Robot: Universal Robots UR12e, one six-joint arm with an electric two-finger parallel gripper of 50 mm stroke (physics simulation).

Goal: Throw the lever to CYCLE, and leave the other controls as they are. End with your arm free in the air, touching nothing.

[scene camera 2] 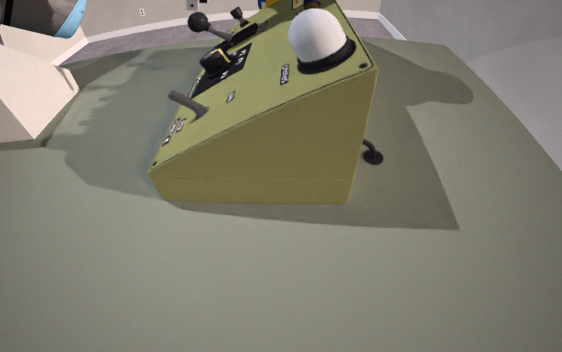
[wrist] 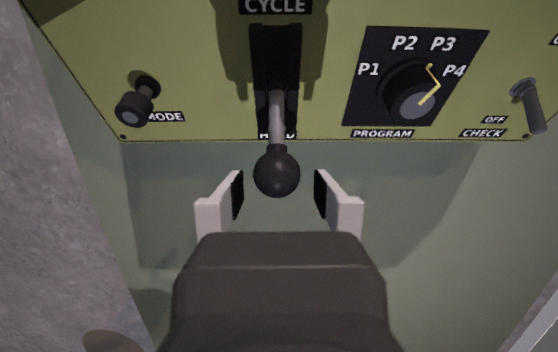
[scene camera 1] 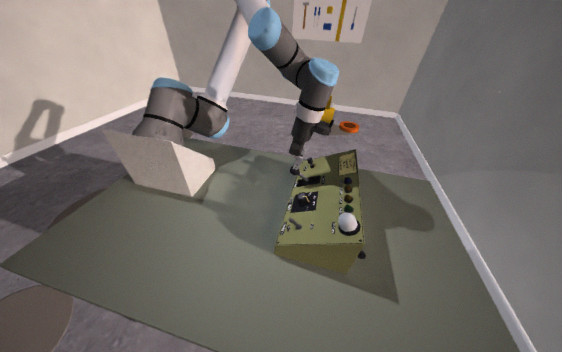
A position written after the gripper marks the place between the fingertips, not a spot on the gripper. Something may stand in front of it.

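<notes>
On the wrist camera you've got the gripper (wrist: 278,184) and a mode knob (wrist: 135,107), and then scene camera 2 has a program selector (scene camera 2: 217,61).
</notes>
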